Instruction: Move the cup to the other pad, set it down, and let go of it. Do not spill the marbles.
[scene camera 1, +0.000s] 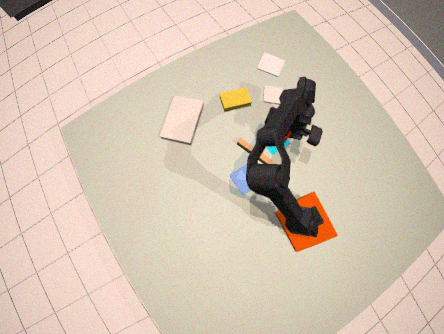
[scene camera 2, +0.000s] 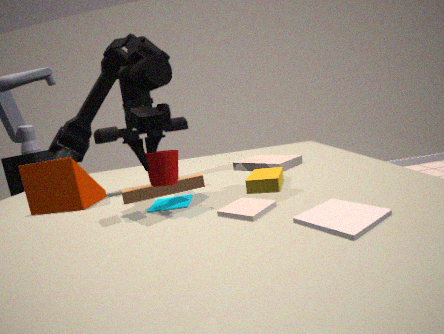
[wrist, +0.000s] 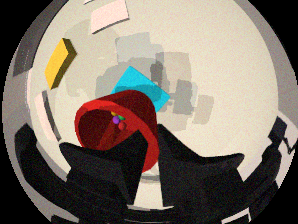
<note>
I see my gripper (scene camera 2: 149, 170), a red cup (scene camera 2: 163, 166), a yellow block (scene camera 2: 267, 180), a cyan pad (wrist: 132, 79) and a brown bar (scene camera 2: 147, 192).
The red cup is seen too in the wrist view (wrist: 93, 123). The yellow block shows as well in the wrist view (wrist: 62, 57). My gripper also shows in the wrist view (wrist: 153, 127).
</note>
